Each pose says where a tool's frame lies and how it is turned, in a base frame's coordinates. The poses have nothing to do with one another.
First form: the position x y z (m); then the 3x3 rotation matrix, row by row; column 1 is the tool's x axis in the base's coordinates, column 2 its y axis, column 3 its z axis. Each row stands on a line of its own.
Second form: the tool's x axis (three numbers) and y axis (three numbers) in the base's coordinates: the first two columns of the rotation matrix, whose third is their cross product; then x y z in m. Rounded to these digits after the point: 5 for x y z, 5 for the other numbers.
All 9 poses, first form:
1:
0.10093 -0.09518 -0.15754
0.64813 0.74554 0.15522
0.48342 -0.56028 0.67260
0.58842 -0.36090 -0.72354
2:
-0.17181 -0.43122 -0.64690
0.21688 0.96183 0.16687
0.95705 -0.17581 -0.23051
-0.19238 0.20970 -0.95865
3:
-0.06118 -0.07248 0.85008
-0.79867 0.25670 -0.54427
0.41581 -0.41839 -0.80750
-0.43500 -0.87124 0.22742
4:
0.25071 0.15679 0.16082
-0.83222 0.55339 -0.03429
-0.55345 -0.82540 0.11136
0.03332 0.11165 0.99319
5:
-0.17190 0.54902 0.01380
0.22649 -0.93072 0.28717
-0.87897 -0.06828 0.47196
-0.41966 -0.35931 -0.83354
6:
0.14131 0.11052 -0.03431
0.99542 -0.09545 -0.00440
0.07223 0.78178 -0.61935
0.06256 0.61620 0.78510
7:
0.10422 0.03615 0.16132
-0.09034 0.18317 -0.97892
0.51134 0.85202 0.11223
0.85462 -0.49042 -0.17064
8:
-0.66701 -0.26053 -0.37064
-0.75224 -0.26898 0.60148
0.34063 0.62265 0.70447
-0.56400 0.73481 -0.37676
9:
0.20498 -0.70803 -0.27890
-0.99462 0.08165 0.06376
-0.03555 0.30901 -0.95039
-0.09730 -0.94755 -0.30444
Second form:
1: 0.64813 0.48342 0.58842 0.74554 -0.56028 -0.36090 0.10093 -0.09518 -0.15754
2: 0.21688 0.95705 -0.19238 0.96183 -0.17581 0.20970 -0.17181 -0.43122 -0.64690
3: -0.79867 0.41581 -0.43500 0.25670 -0.41839 -0.87124 -0.06118 -0.07248 0.85008
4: -0.83222 -0.55345 0.03332 0.55339 -0.82540 0.11165 0.25071 0.15679 0.16082
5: 0.22649 -0.87897 -0.41966 -0.93072 -0.06828 -0.35931 -0.17190 0.54902 0.01380
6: 0.99542 0.07223 0.06256 -0.09545 0.78178 0.61620 0.14131 0.11052 -0.03431
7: -0.09034 0.51134 0.85462 0.18317 0.85202 -0.49042 0.10422 0.03615 0.16132
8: -0.75224 0.34063 -0.56400 -0.26898 0.62265 0.73481 -0.66701 -0.26053 -0.37064
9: -0.99462 -0.03555 -0.09730 0.08165 0.30901 -0.94755 0.20498 -0.70803 -0.27890
